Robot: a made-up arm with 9 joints. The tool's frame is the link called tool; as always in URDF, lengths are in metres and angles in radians. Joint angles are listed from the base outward.
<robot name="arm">
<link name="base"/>
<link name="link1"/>
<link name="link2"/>
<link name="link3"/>
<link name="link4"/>
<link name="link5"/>
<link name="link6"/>
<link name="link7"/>
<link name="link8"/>
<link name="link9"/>
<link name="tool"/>
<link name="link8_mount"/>
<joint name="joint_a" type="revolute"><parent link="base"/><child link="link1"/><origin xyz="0.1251 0.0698 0.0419" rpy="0.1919 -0.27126 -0.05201"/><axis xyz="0 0 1"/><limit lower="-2.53" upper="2.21"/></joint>
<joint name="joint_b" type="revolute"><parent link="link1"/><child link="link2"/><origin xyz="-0.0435 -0.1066 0.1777" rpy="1.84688 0 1.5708"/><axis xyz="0 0 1"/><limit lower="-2.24" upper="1.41"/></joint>
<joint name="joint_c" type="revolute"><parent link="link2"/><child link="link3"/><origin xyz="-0.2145 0.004 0.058" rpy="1.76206 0.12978 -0.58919"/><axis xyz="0 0 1"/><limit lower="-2.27" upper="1.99"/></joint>
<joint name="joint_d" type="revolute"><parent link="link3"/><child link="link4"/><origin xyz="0.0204 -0.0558 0.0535" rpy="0.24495 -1.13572 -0.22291"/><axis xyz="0 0 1"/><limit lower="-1.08" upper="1.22"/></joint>
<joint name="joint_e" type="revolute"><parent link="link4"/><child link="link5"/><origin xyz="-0.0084 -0.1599 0.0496" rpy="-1.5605 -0.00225 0.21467"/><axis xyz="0 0 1"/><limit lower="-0.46" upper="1.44"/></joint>
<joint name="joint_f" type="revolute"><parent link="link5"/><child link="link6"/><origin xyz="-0.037 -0.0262 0.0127" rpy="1.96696 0.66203 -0.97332"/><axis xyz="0 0 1"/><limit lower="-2.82" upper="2.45"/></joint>
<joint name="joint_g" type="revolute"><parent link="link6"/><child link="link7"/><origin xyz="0.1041 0.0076 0.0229" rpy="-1.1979 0.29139 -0.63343"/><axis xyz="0 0 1"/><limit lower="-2.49" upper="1.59"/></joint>
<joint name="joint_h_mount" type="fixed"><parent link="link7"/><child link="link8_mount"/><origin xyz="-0.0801 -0.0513 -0.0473" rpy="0 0 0"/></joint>
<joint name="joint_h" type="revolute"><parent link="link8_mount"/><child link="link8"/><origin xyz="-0.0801 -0.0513 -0.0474" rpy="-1.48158 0.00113 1.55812"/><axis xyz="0 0 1"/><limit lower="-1.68" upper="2.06"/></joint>
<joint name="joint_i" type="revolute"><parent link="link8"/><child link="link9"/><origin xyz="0.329 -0.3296 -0.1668" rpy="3.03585 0.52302 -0.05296"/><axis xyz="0 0 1"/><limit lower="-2.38" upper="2.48"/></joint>
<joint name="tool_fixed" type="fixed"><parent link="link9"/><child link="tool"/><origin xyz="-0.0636 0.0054 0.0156" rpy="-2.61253 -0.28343 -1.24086"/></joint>
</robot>
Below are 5 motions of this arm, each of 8 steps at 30 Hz.
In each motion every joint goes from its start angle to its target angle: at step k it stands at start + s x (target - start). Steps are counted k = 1, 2, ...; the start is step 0. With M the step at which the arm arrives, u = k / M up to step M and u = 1 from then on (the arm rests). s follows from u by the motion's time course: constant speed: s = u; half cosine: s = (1 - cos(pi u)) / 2; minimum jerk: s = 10 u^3 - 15 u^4 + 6 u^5.
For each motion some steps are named. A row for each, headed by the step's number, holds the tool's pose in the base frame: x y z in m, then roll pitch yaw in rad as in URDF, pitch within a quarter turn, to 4 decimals.
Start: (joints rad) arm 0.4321 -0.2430 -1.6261 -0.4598 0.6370 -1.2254 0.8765 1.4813 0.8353
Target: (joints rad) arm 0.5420 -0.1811 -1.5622 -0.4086 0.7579 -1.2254 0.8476 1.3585 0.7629
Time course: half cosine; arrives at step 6
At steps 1, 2, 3, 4, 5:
1: 0.1974 -0.2590 0.0877 2.7744 -0.0825 2.8482
2: 0.2074 -0.2634 0.0885 2.7855 -0.0822 2.8335
3: 0.2204 -0.2692 0.0899 2.8008 -0.0827 2.8135
4: 0.2329 -0.2750 0.0917 2.8163 -0.0843 2.7935
5: 0.2416 -0.2791 0.0931 2.8278 -0.0862 2.7789

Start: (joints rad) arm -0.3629 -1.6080 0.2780 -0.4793 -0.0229 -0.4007 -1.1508 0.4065 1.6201
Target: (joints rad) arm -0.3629 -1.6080 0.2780 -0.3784 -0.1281 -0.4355 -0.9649 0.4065 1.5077
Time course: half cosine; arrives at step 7
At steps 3, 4, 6, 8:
3: -0.4322 0.0380 0.3538 -1.1838 0.5032 2.6203
4: -0.4345 0.0184 0.3616 -1.1393 0.5255 2.6949
6: -0.4359 -0.0106 0.3748 -1.0694 0.5528 2.8132
8: -0.4359 -0.0147 0.3768 -1.0591 0.5561 2.8309

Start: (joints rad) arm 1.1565 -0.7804 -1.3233 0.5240 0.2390 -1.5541 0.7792 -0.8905 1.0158
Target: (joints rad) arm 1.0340 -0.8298 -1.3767 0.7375 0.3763 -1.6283 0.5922 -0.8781 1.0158
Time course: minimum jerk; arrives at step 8
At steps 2, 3, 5, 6, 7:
2: 0.3034 -0.3412 0.9623 -0.6872 0.3312 -1.4347
3: 0.3058 -0.3518 0.9599 -0.7369 0.3463 -1.5160
5: 0.3129 -0.3803 0.9519 -0.8786 0.3672 -1.7311
6: 0.3159 -0.3916 0.9482 -0.9359 0.3674 -1.8131
7: 0.3174 -0.3975 0.9462 -0.9656 0.3658 -1.8546

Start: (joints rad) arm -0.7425 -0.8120 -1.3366 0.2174 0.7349 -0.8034 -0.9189 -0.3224 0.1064
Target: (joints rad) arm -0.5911 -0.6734 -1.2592 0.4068 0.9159 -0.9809 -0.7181 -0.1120 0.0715
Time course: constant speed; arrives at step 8
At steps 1, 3, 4, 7, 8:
1: -0.4717 -0.5693 0.5183 -1.6902 -0.5846 1.0802
3: -0.4930 -0.5501 0.4957 -1.7559 -0.5803 1.0260
4: -0.5018 -0.5406 0.4832 -1.7851 -0.5816 0.9970
7: -0.5206 -0.5128 0.4430 -1.8570 -0.5968 0.9037
8: -0.5243 -0.5038 0.4290 -1.8755 -0.6052 0.8708

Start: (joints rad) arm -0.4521 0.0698 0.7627 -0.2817 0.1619 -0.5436 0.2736 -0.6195 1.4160
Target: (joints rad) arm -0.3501 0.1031 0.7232 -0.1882 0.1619 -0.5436 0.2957 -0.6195 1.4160
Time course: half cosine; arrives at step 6
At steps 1, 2, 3, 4, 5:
1: -0.5470 0.0432 0.0898 -1.6054 0.8310 2.1426
2: -0.5483 0.0300 0.0807 -1.6073 0.8513 2.1636
3: -0.5494 0.0116 0.0682 -1.6099 0.8790 2.1921
4: -0.5497 -0.0071 0.0558 -1.6125 0.9069 2.2204
5: -0.5495 -0.0209 0.0467 -1.6143 0.9273 2.2410

